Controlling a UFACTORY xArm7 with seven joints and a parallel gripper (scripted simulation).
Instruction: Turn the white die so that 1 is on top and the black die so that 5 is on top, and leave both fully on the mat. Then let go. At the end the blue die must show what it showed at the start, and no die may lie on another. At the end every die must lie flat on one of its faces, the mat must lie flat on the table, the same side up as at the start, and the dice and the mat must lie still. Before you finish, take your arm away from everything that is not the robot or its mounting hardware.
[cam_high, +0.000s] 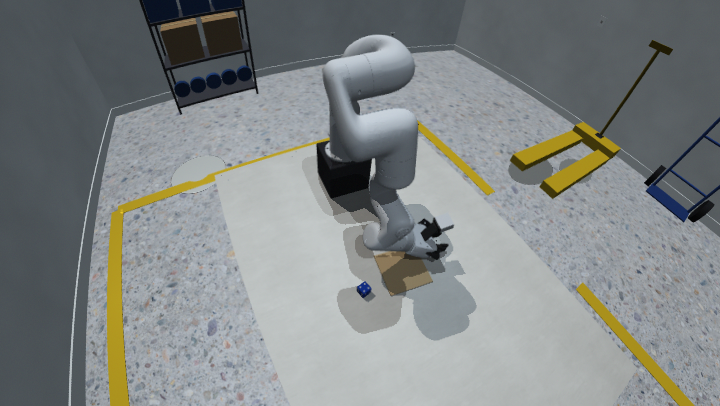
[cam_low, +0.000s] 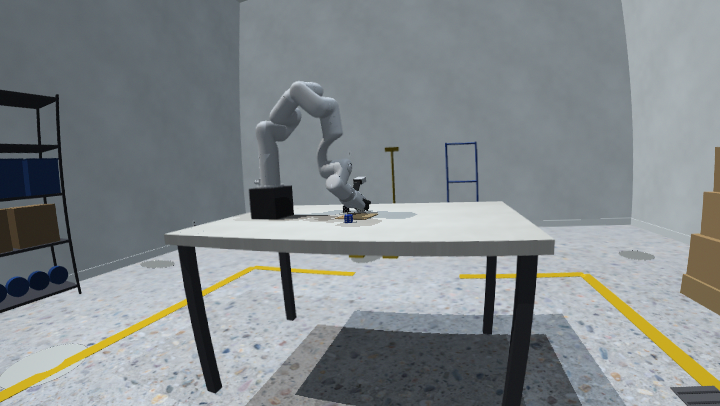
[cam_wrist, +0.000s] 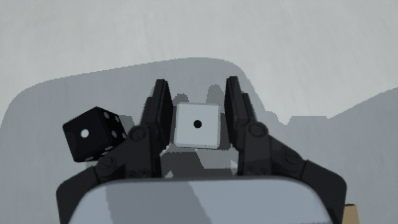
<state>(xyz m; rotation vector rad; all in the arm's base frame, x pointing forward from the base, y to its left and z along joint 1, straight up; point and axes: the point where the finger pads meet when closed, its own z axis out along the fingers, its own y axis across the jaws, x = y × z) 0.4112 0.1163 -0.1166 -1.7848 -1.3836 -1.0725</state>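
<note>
The white die is 10 mm to the right of my hand and 10 mm below it. From my hand the other things lie so: black die: 80 mm behind, 10 mm to the left, 10 mm below; blue die: 290 mm to the right, 10 mm below, 10 mm ahead; tan mat: 150 mm to the right, 20 mm below, 10 mm ahead.
</note>
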